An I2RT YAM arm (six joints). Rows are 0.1 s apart.
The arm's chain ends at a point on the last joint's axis. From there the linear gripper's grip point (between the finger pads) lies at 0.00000 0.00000 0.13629 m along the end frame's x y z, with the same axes.
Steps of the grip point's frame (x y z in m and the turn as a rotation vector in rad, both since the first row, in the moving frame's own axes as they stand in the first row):
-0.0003 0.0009 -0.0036 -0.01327 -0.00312 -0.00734
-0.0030 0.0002 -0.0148 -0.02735 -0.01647 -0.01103
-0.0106 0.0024 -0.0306 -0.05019 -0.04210 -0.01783
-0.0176 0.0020 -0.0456 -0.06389 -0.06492 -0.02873
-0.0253 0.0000 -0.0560 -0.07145 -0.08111 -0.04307
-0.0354 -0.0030 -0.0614 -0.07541 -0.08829 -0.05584
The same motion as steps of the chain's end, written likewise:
0.0001 -0.0009 -0.0036 -0.01327 -0.00312 -0.00734
-0.0008 -0.0035 -0.0147 -0.02735 -0.01647 -0.01103
-0.0049 -0.0045 -0.0303 -0.05019 -0.04210 -0.01783
-0.0089 -0.0068 -0.0450 -0.06389 -0.06492 -0.02873
-0.0145 -0.0100 -0.0552 -0.07145 -0.08111 -0.04307
-0.0237 -0.0136 -0.0605 -0.07541 -0.08829 -0.05584

